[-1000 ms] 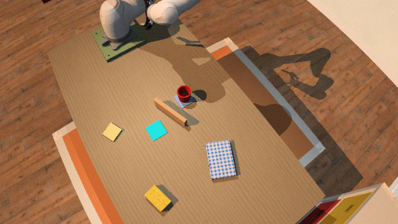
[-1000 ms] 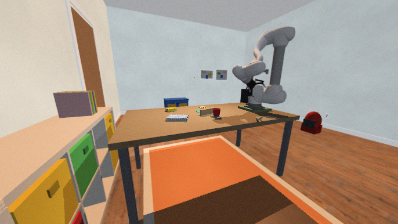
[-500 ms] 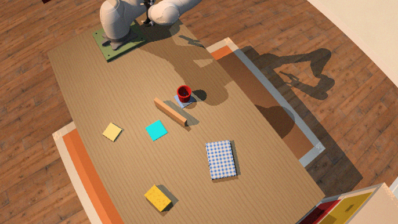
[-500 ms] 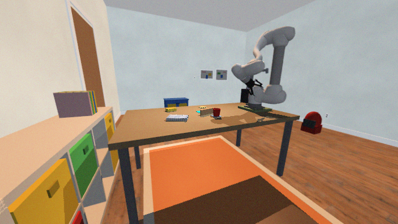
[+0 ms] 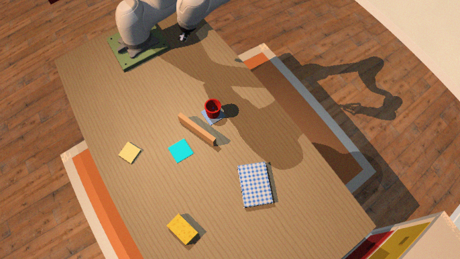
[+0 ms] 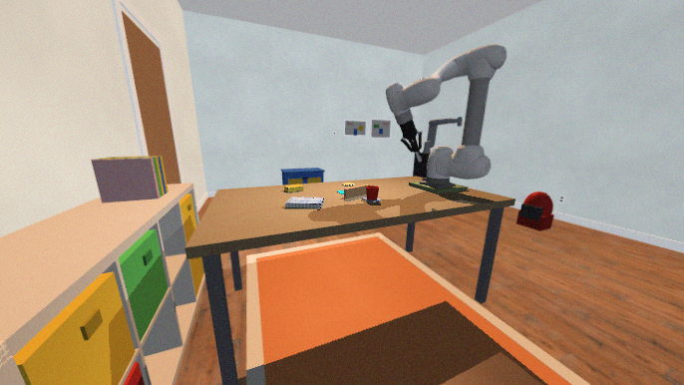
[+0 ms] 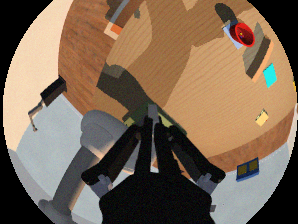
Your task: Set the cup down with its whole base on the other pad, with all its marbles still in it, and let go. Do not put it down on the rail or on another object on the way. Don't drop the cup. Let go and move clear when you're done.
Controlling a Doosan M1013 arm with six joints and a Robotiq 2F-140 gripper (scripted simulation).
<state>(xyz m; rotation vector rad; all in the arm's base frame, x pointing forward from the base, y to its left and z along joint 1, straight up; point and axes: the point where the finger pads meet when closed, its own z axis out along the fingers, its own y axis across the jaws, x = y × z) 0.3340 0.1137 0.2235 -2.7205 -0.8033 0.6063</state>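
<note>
Right now the red cup is 280 mm ahead of my hand, 60 mm to the right of it and 220 mm below it. Also, from my hand: cyan pad (330 mm ahead, 290 mm to the right, 260 mm below); grey pad (280 mm ahead, 60 mm to the right, 260 mm below); wooden rail (310 mm ahead, 180 mm to the right, 230 mm below).
</note>
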